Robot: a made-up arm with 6 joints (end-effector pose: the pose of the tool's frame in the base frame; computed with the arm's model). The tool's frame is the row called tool. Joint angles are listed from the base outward.
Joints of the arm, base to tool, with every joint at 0 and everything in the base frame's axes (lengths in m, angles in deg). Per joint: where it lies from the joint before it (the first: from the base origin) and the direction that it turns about. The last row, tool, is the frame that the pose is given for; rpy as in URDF.
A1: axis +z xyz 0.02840 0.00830 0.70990
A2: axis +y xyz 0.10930 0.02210 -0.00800
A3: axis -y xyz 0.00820 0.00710 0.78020
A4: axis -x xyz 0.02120 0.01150 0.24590
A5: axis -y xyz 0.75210 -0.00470 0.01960
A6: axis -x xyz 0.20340 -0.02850 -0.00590
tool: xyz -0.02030 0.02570 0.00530 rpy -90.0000 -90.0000 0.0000
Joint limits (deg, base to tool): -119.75..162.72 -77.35..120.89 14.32..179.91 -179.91..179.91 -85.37..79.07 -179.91..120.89
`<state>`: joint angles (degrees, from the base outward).
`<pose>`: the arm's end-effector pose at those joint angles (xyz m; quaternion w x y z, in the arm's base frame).
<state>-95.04 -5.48 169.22 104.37 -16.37 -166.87</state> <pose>0.1296 0.9324 1.2555 0.2432 -0.0890 0.9653 0.0322</pose>
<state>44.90 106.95 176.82 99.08 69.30 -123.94</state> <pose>0.4864 0.8060 1.3342 0.4717 0.2845 -0.8346 -0.0076</pose>
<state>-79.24 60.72 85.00 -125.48 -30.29 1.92</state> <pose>0.4167 -1.4711 1.7169 0.3823 0.2453 -0.2544 -0.8538</pose>
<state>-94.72 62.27 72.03 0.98 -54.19 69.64</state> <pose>-0.0870 -1.6195 1.3025 0.3646 -0.9087 0.1088 -0.1716</pose>
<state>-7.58 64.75 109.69 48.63 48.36 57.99</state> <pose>1.2538 -0.0178 1.9201 0.6237 0.4096 0.6173 0.2496</pose>
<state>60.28 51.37 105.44 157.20 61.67 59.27</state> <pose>0.5008 1.0786 1.9536 0.9217 -0.0110 0.3759 -0.0954</pose>
